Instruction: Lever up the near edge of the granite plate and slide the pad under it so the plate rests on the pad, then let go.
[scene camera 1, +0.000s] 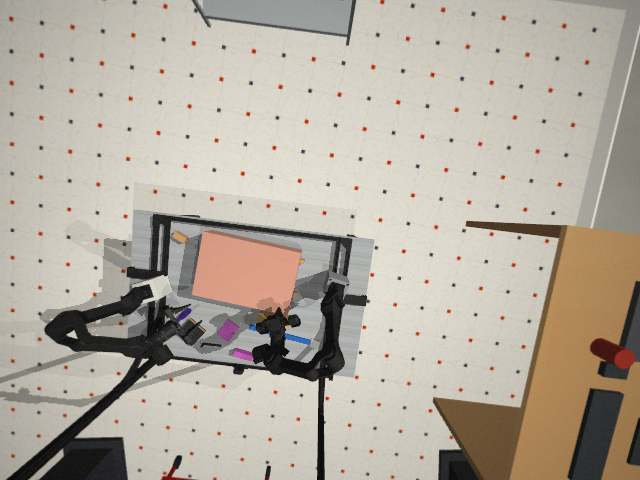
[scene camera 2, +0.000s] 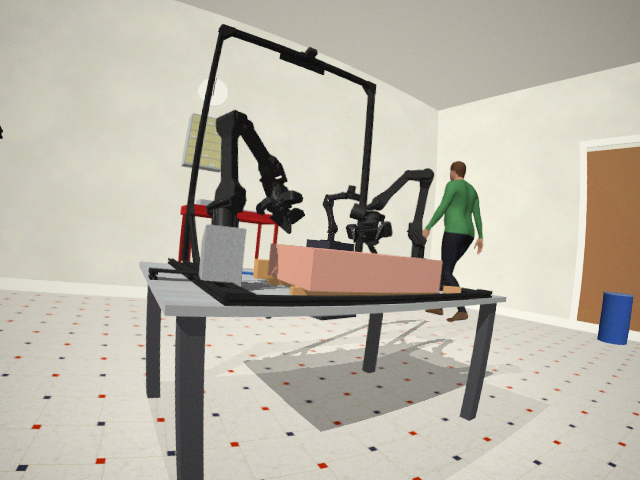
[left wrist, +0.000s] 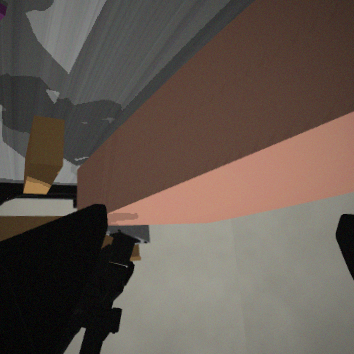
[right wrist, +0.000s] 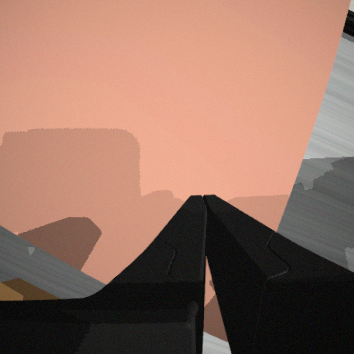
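Seen in the pictures: left gripper, between the fingertips: (scene camera 1: 196, 312) (scene camera 2: 364, 241) (left wrist: 222, 220); right gripper, between the fingertips: (scene camera 1: 279, 307) (scene camera 2: 289, 233) (left wrist: 111, 244) (right wrist: 201, 206); left arm's base, origin of its link: (scene camera 1: 145, 292); right arm's base, origin of its link: (scene camera 1: 336, 288) (scene camera 2: 223, 234) (left wrist: 124, 237).
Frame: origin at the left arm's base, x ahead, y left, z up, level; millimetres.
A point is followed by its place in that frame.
The granite plate is a thick salmon-pink slab (scene camera 1: 247, 271) @[y -32, x 496, z 6 mm] (scene camera 2: 376, 271) @[y 77, x 587, z -39 mm] (left wrist: 215, 110) @[y -117, x 303, z -36 mm] (right wrist: 200, 90) @[y -155, x 609, z 5 mm], lying broad and looking roughly level. Which item is the pad is not clear; a flat magenta square (scene camera 1: 227, 330) @[y -321, x 263, z -108 mm] lies in front of the slab in scene camera 1. My right gripper (scene camera 1: 279, 311) @[y -224, x 599, z 43 mm] (scene camera 2: 290, 227) @[y -224, x 599, z 43 mm] (right wrist: 201, 206) @[y -224, x 599, z 43 mm] is shut and empty, tips pointing down just above the slab's near right corner in scene camera 1. My left gripper (scene camera 1: 187, 317) @[y -145, x 233, z 49 mm] (scene camera 2: 369, 234) @[y -145, x 233, z 49 mm] (left wrist: 222, 220) @[y -145, x 233, z 49 mm] is open and empty, near the slab's near left corner, apart from it. The slab's underside is mostly hidden.
A tan block (scene camera 2: 261, 268) @[y -330, x 598, z -81 mm] (left wrist: 45, 145) @[y -285, x 451, z -77 mm] stands by the slab's near edge, below my right gripper. Another tan block (scene camera 1: 179, 237) @[y 207, x 190, z -86 mm] (scene camera 2: 451, 289) @[y 210, x 207, z -95 mm] lies beyond its far left corner. A blue bar (scene camera 1: 298, 338) @[y -462, x 609, z -109 mm], a pink block (scene camera 1: 242, 354) @[y -458, x 310, z -86 mm] and a purple piece (scene camera 1: 184, 314) @[y -175, x 85, z -91 mm] lie nearby. A black frame (scene camera 2: 368, 144) @[y -346, x -111, z 562 mm] surrounds the workspace.
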